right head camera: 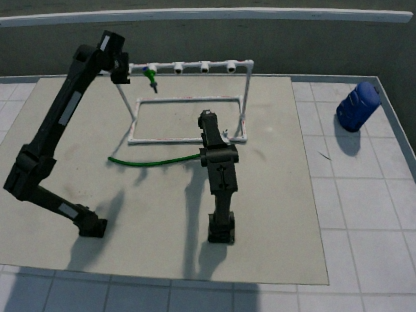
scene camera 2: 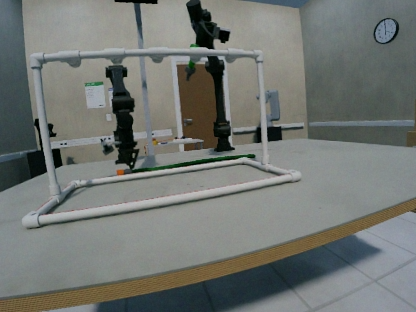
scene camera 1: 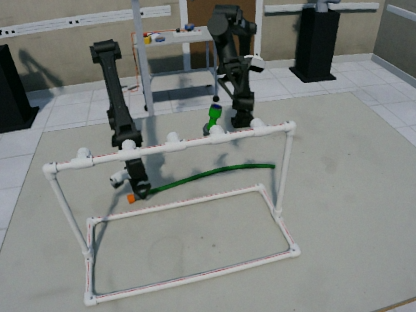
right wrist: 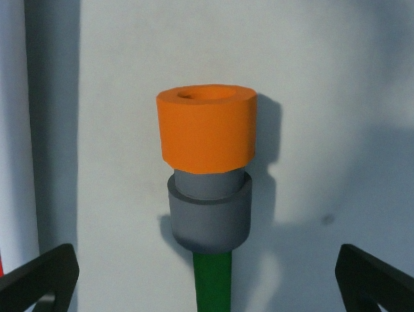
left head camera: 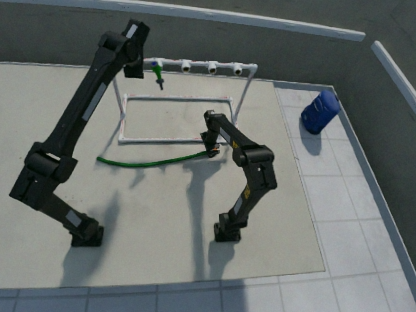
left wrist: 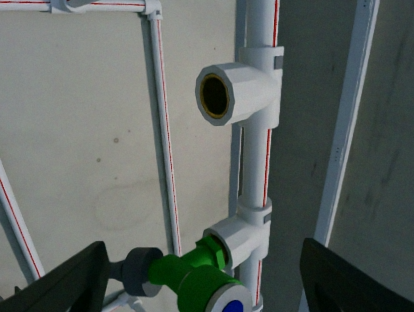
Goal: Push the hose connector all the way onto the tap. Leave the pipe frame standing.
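Seen in the pictures: left gripper, fingertip midpoint: (right head camera: 127, 71) (scene camera 2: 211, 46) (scene camera 1: 237, 96) (left wrist: 204, 253); right gripper, fingertip midpoint: (scene camera 2: 130, 167) (scene camera 1: 140, 191) (right wrist: 206, 257) (left head camera: 207, 150); left arm's base, origin of the base link: (right head camera: 93, 227) (scene camera 2: 224, 150) (scene camera 1: 243, 122) (left head camera: 88, 236); right arm's base, origin of the base link: (right head camera: 221, 233) (left head camera: 227, 232).
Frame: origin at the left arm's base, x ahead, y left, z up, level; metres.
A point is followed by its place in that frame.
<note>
The orange-and-grey hose connector (right wrist: 207, 135) @(x 0.456, y -0.577, z 0.033 m) (scene camera 1: 131, 198) @(x 0.466, y -0.571, z 0.028 m) (scene camera 2: 120, 172) @(x 0.469, y -0.571, z 0.024 m) lies on the table at the end of the green hose (left head camera: 145, 164) @(x 0.353, y -0.212, z 0.017 m) (right head camera: 145, 164) @(x 0.349, y -0.191, z 0.015 m) (scene camera 1: 210, 173) @(x 0.368, y -0.245, z 0.011 m). My right gripper (right wrist: 206, 257) @(x 0.444, y -0.534, z 0.037 m) is open, low over the table, its fingers on either side of the hose behind the connector. The green tap (left wrist: 200, 287) @(x 0.580, y -0.246, z 0.431 m) (left head camera: 158, 71) @(x 0.579, y -0.274, z 0.418 m) (right head camera: 150, 76) @(x 0.583, y -0.274, z 0.411 m) (scene camera 1: 214, 116) @(x 0.606, y -0.267, z 0.428 m), with a blue-topped cap and dark grey spout, sits in a fitting on the top bar of the white pipe frame (scene camera 1: 200, 275) @(x 0.838, y -0.365, z 0.025 m) (scene camera 2: 165, 199) @(x 0.848, y -0.409, z 0.020 m) (left wrist: 257, 165) @(x 0.658, y -0.202, z 0.404 m). The frame stands upright. My left gripper (left wrist: 204, 253) @(x 0.559, y -0.191, z 0.457 m) is open, close above the tap, its fingers apart on either side.
The frame's top bar carries several white fittings, and one open fitting (left wrist: 237, 95) @(x 0.621, y -0.146, z 0.413 m) shows beside the tap. The frame's floor bar (right wrist: 20, 150) @(x 0.519, y -0.547, z 0.018 m) runs beside the connector. A blue container (left head camera: 320, 112) (right head camera: 357, 106) stands beyond the table at the right. A cart (scene camera 1: 182, 40) stands behind the arms.
</note>
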